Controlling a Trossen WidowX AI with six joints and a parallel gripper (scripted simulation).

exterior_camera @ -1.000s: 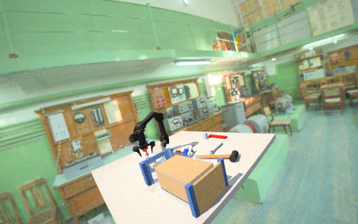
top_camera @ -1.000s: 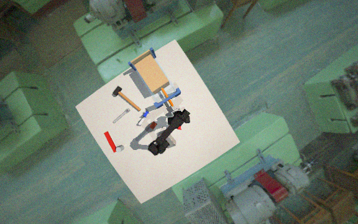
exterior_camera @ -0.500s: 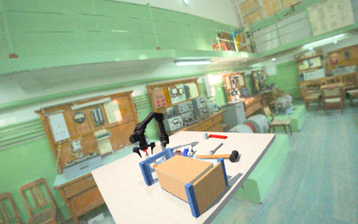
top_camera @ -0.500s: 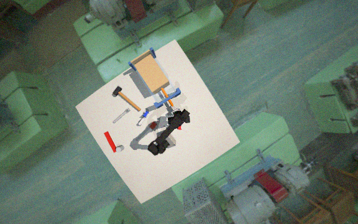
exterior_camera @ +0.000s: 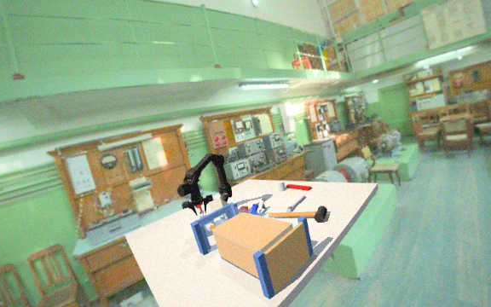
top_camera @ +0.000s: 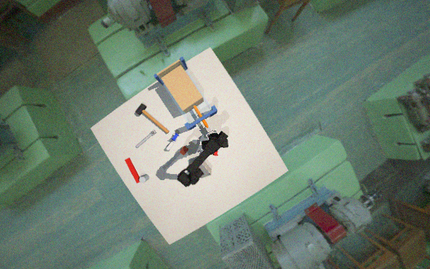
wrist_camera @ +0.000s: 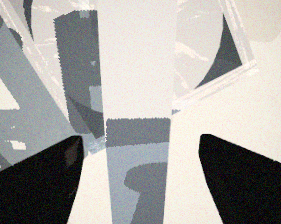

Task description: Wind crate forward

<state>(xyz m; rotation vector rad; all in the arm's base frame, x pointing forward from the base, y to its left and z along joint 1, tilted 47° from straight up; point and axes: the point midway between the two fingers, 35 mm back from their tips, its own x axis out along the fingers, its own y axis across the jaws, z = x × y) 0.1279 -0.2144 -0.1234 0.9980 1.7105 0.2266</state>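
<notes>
Now: the red knob 50 mm behind my gripper tip, 40 mm above it and 30 mm to the left of it. From my gripper tip the other things lie so: blue steel frame 200 mm ahead, 30 mm to the right; then blue knob 240 mm to the left, 220 mm ahead, 60 mm below; then winch 70 mm below, 30 mm to the right, 30 mm ahead.
</notes>
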